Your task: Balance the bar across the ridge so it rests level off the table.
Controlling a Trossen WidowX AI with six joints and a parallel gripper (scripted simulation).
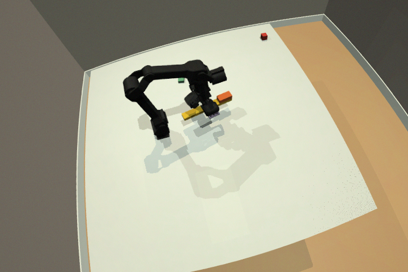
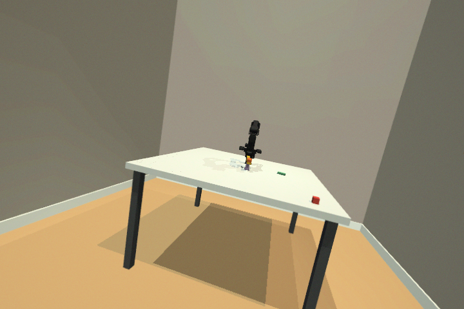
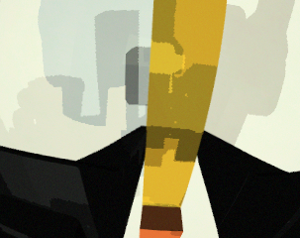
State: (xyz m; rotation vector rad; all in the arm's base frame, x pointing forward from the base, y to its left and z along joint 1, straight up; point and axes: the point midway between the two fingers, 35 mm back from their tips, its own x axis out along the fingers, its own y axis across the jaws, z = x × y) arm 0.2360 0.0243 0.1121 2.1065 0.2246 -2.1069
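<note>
Right now the purple ridge is 3 cm ahead of my gripper tip, 1 cm to the left of it and 4 cm below it. From my gripper tip the other things lie so: small green block (8 cm behind, 29 cm to the left, 7 cm below); small red cube (50 cm ahead, 48 cm to the left, 6 cm below).
</note>
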